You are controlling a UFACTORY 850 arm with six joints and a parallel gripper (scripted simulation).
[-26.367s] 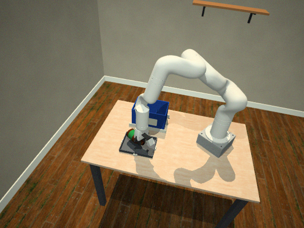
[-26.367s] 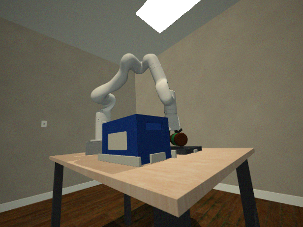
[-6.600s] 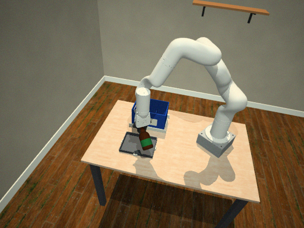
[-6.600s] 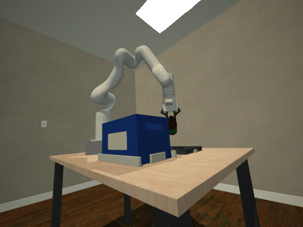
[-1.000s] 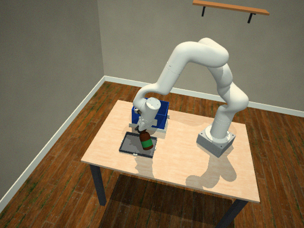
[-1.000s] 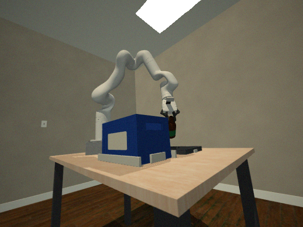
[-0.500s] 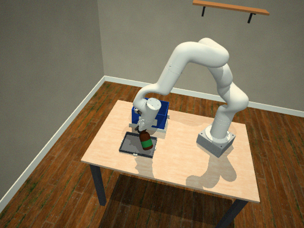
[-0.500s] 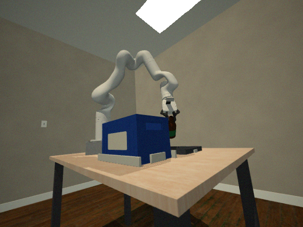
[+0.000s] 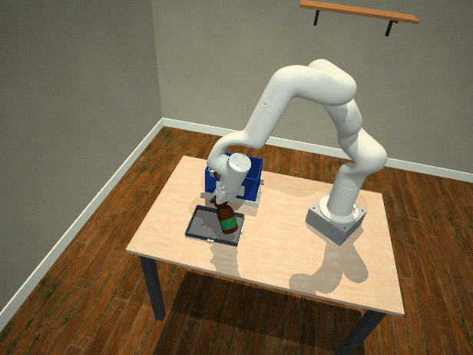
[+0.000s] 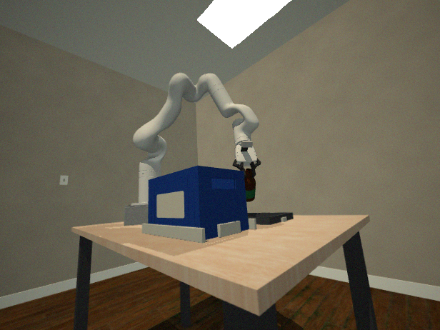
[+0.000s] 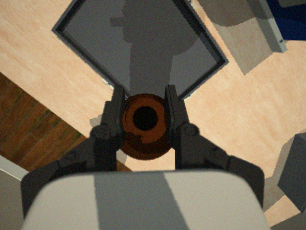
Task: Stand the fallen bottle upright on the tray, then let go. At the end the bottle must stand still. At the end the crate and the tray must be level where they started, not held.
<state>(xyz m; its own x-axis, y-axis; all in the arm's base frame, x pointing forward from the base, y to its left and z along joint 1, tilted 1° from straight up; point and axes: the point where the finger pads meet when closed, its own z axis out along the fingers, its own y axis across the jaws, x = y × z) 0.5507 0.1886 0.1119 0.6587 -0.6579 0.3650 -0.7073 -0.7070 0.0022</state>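
Now: hand 5 cm above the bottle, 3 cm to the right of it and 3 cm past it. From my hand the other things lie so: dark tray 19 cm below, 3 cm to the right, 3 cm ahead; blue crate 32 cm to the right, 12 cm below, 1 cm behind.
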